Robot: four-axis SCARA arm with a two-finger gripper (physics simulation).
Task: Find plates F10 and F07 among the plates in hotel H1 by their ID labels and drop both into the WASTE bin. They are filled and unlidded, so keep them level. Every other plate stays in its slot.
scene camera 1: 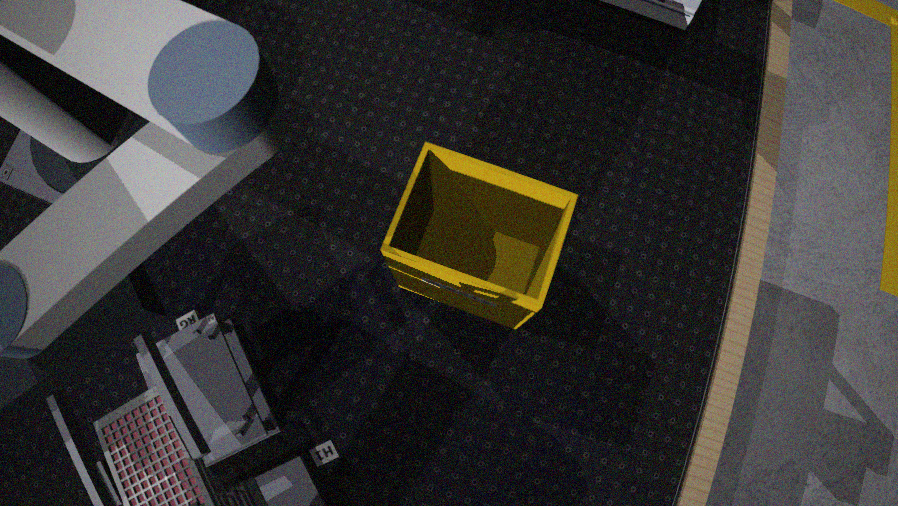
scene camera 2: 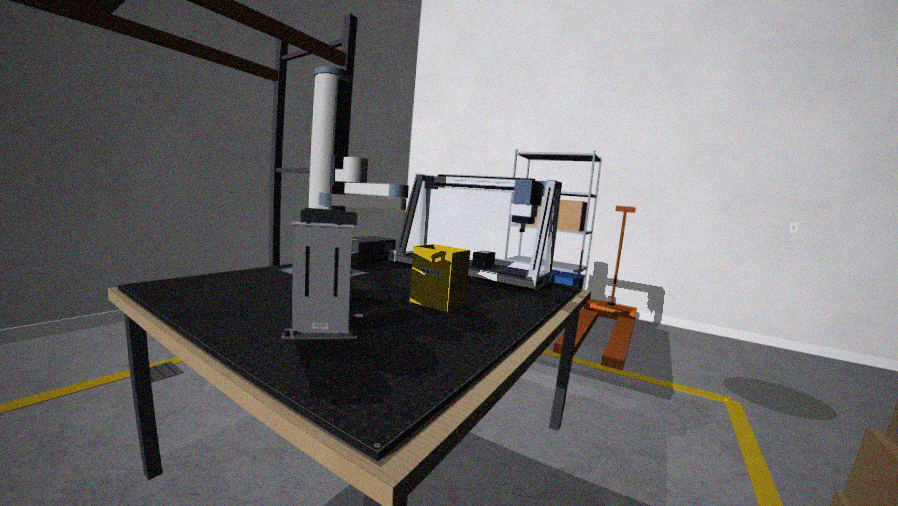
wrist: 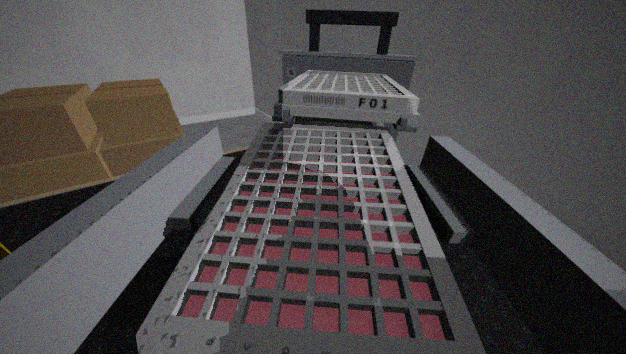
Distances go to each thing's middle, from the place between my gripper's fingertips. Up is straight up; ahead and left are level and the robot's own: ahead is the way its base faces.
My hand is 60 mm short of the plate f01 [wrist: 371, 97], 70 mm to the left of it and 10 mm below it. From my hand the other things lie so: hotel H1 [scene camera 2: 321, 306] (120 mm ahead, 130 mm to the right, 110 mm below).
